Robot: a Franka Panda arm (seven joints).
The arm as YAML. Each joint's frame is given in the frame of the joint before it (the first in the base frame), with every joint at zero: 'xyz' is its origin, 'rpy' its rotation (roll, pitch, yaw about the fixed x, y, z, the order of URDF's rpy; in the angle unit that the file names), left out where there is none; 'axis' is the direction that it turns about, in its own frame. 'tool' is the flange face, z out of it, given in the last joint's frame.
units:
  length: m
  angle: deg
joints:
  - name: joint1
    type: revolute
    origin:
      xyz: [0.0, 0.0, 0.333]
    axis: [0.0, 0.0, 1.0]
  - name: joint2
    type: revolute
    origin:
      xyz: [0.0, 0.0, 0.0]
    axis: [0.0, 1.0, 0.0]
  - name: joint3
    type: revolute
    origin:
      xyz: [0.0, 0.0, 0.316]
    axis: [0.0, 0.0, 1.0]
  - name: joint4
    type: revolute
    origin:
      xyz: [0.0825, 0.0, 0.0]
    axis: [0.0, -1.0, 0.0]
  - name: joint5
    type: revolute
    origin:
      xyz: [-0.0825, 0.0, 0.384]
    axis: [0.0, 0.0, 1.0]
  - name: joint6
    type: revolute
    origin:
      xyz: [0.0, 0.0, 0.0]
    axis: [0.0, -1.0, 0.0]
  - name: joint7
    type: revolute
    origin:
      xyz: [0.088, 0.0, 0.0]
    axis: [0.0, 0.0, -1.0]
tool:
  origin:
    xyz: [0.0, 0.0, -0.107]
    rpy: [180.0, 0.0, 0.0]
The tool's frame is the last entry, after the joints.
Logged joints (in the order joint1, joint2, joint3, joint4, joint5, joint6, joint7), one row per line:
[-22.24, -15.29, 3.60, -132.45, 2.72, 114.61, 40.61]
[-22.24, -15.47, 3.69, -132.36, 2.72, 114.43, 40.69]
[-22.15, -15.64, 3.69, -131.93, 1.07, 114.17, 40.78]
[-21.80, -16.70, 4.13, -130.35, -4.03, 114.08, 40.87]
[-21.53, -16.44, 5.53, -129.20, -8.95, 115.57, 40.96]
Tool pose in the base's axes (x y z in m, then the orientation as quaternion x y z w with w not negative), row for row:
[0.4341, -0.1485, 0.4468, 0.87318, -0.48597, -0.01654, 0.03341]
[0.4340, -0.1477, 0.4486, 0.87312, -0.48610, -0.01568, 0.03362]
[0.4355, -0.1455, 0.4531, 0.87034, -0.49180, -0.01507, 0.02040]
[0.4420, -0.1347, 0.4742, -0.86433, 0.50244, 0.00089, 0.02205]
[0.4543, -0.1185, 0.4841, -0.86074, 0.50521, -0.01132, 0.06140]
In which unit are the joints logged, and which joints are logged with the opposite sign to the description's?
The joints are logged in degrees. Opposite sign: joint5.
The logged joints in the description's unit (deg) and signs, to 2 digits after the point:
[-22.24, -15.29, 3.60, -132.45, -2.72, 114.61, 40.61]
[-22.24, -15.47, 3.69, -132.36, -2.72, 114.43, 40.69]
[-22.15, -15.64, 3.69, -131.93, -1.07, 114.17, 40.78]
[-21.80, -16.70, 4.13, -130.35, 4.03, 114.08, 40.87]
[-21.53, -16.44, 5.53, -129.20, 8.95, 115.57, 40.96]

